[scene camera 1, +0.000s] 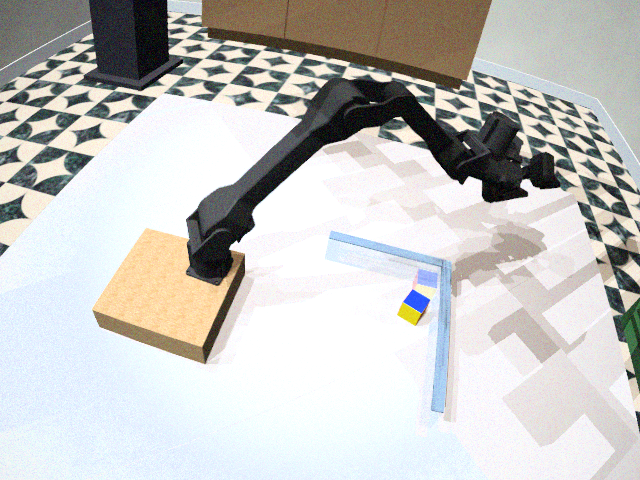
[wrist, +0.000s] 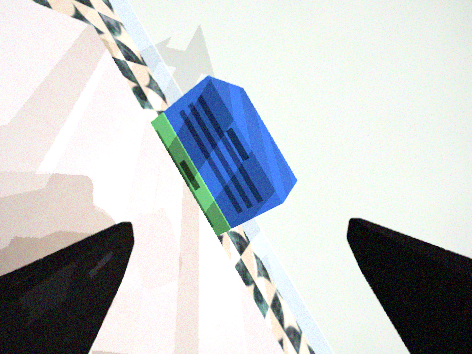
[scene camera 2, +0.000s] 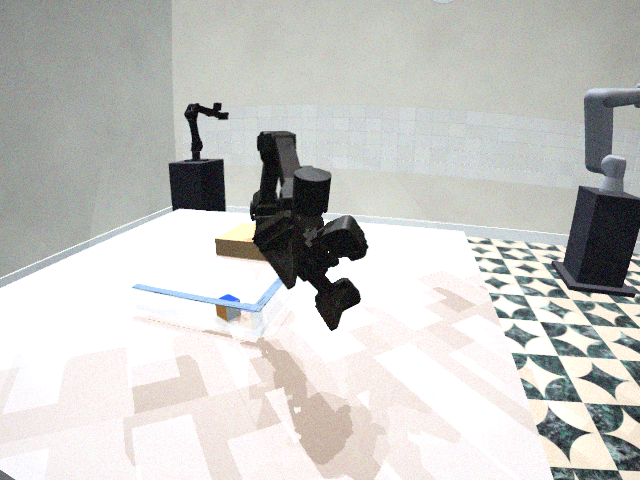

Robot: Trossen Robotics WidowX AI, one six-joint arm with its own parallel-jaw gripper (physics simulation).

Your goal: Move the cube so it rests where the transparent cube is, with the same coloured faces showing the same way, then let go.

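Pixels of known places: gripper, fingertip midpoint: (scene camera 1: 543,190) (wrist: 242,229) (scene camera 2: 313,309); arm's base at its link origin: (scene camera 1: 209,267).
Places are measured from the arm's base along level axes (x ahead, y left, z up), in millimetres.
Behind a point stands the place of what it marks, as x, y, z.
Observation:
The cube (scene camera 1: 414,301) (scene camera 2: 224,312) stands upright in scene camera 1, blue on top and yellow towards that camera; scene camera 2 shows an orange side. The transparent cube (scene camera 1: 427,279) (scene camera 2: 247,319) is close beside it, nearer the wall corner, also blue on top with pale yellow towards scene camera 1 and a pinkish left side. The solid cube looks slightly turned relative to it. My gripper (scene camera 1: 541,190) {561, 360, 124} (scene camera 2: 312,307) {561, 360, 124} (wrist: 242,229) {561, 360, 124} is open and empty, high above the table beyond the wall corner, away from the cube. The wrist view does not show the cubes.
An L-shaped low clear wall with a blue rim (scene camera 1: 442,351) {413, -17, 3} (scene camera 2: 180,295) {415, 10, 3} encloses the cubes on two sides. A wooden block (scene camera 1: 149,289) {-72, -86, -3} (scene camera 2: 235,249) {54, -77, -29} bears my arm's base. A blue object with a green side (wrist: 225,155) shows in the wrist view.

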